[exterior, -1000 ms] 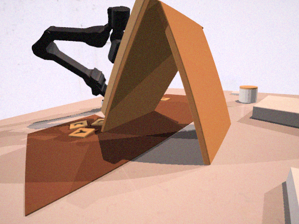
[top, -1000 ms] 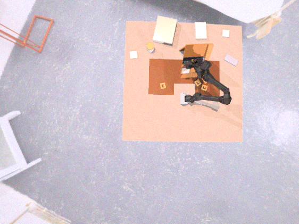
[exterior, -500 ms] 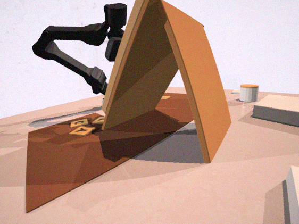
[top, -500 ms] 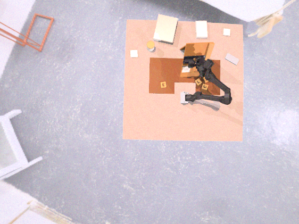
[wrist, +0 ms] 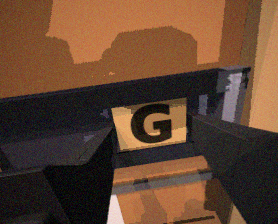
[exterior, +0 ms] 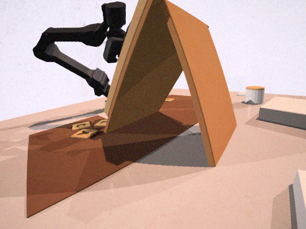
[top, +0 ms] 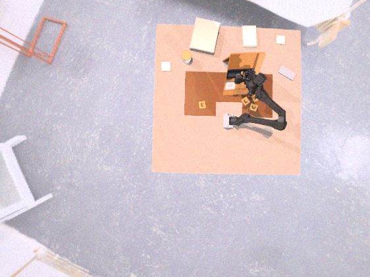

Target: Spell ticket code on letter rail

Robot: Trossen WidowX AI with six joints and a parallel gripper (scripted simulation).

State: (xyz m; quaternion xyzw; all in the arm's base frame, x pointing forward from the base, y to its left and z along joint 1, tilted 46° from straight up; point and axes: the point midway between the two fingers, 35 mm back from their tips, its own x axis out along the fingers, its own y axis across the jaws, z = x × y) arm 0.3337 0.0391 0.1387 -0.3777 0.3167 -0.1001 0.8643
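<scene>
My gripper tip is 9 cm above the white ticket, 8 cm to the right of it and 7 cm past it. From my gripper tip the other things lie so: grey card: 45 cm to the right, 17 cm below, 8 cm ahead; then brown mat: 17 cm below, 16 cm behind, 7 cm to the left; then capped canister: 44 cm to the left, 18 cm ahead, 14 cm below.
</scene>
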